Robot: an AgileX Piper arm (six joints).
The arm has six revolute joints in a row. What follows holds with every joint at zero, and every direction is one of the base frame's. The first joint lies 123.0 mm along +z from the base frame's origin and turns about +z. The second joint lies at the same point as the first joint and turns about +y. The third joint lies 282.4 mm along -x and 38.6 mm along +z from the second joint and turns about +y. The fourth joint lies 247.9 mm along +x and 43.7 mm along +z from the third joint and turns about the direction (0.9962, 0, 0.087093). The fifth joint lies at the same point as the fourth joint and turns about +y. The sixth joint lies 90.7 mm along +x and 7.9 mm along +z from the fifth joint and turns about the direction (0.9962, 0, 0.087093). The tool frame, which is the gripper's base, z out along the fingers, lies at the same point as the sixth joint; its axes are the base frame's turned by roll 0.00, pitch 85.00 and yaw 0.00 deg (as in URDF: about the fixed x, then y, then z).
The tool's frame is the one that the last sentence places.
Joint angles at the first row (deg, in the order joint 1, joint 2, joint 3, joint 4, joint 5, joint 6):
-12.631, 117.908, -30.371, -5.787, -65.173, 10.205
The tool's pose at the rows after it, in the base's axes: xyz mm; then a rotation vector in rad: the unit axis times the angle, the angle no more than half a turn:
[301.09, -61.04, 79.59, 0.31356, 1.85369, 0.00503]
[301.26, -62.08, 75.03, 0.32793, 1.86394, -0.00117]
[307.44, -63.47, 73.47, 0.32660, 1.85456, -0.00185]
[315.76, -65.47, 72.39, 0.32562, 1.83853, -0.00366]
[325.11, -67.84, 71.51, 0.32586, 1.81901, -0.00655]
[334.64, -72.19, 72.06, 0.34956, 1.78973, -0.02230]
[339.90, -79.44, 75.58, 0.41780, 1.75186, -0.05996]
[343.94, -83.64, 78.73, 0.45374, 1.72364, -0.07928]
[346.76, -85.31, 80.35, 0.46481, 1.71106, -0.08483]
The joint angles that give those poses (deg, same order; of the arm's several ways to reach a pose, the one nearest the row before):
-12.274, 118.267, -30.388, -3.026, -65.172, 10.204
-12.275, 119.222, -30.617, -2.350, -65.173, 10.205
-12.274, 120.167, -32.105, -2.317, -65.174, 10.205
-12.275, 121.242, -34.095, -2.193, -65.173, 10.205
-12.274, 122.400, -36.351, -1.960, -65.173, 10.204
-12.249, 123.372, -38.721, -0.313, -65.173, 10.205
-12.249, 123.449, -40.234, 3.834, -65.073, 10.205
-12.249, 123.450, -41.360, 6.096, -65.074, 10.205
-12.249, 123.499, -42.094, 6.824, -64.948, 10.205

